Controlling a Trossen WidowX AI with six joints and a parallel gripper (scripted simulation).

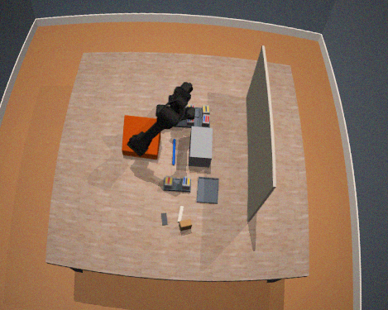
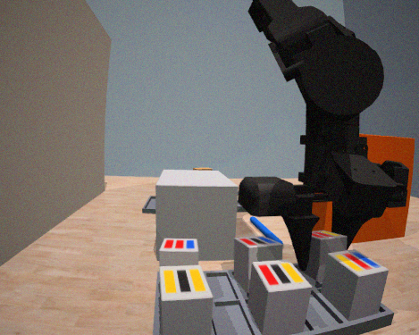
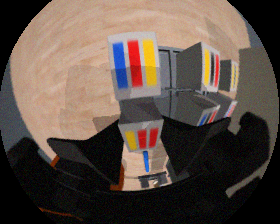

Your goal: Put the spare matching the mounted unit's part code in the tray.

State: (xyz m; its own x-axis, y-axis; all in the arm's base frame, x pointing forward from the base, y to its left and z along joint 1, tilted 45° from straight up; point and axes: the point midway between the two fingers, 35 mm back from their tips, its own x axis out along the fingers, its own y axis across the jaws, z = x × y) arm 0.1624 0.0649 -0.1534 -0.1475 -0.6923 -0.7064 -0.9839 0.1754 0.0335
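My gripper tip is now 370 mm to the left of the grey tray, 140 mm short of it and 10 mm above it. Round my gripper tip: grey box 160 mm to the right, 120 mm ahead, 30 mm above; rack 340 mm to the right, 10 mm below; blue pen 170 mm to the right, 10 mm below, 10 mm behind.
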